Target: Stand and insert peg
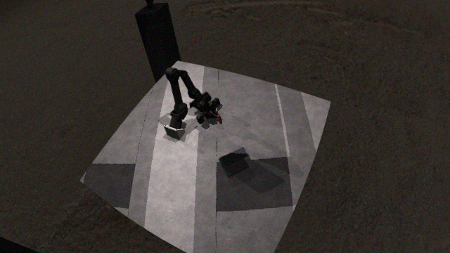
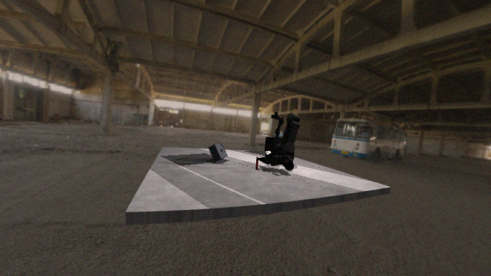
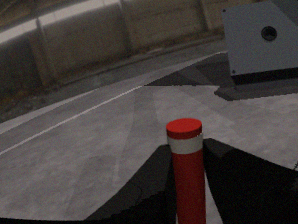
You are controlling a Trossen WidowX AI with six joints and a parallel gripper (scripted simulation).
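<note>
Now: gripper tip 10 mm above the red peg. Also, from my gripper tip: sloped panel 180 mm ahead, 250 mm to the right.
</note>
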